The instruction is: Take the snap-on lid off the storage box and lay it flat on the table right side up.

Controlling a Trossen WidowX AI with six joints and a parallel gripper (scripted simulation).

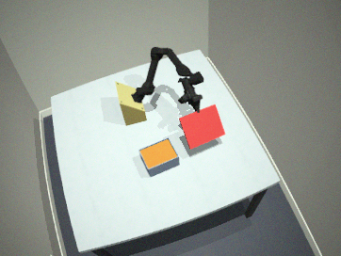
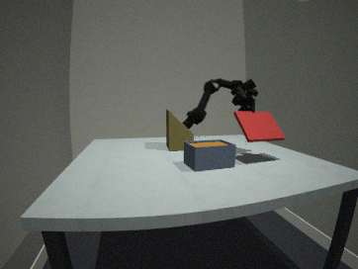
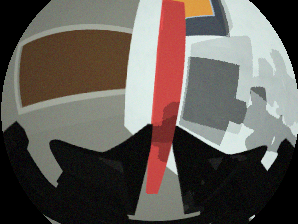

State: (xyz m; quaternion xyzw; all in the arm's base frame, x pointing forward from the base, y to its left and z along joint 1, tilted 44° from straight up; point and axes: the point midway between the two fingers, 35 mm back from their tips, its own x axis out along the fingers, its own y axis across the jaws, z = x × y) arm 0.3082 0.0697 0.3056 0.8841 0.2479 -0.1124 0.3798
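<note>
My gripper tip is 7 cm short of the red lid and 5 cm above it. Round my gripper tip: grey-blue storage box: 29 cm to the right, 18 cm below, 7 cm ahead.
</note>
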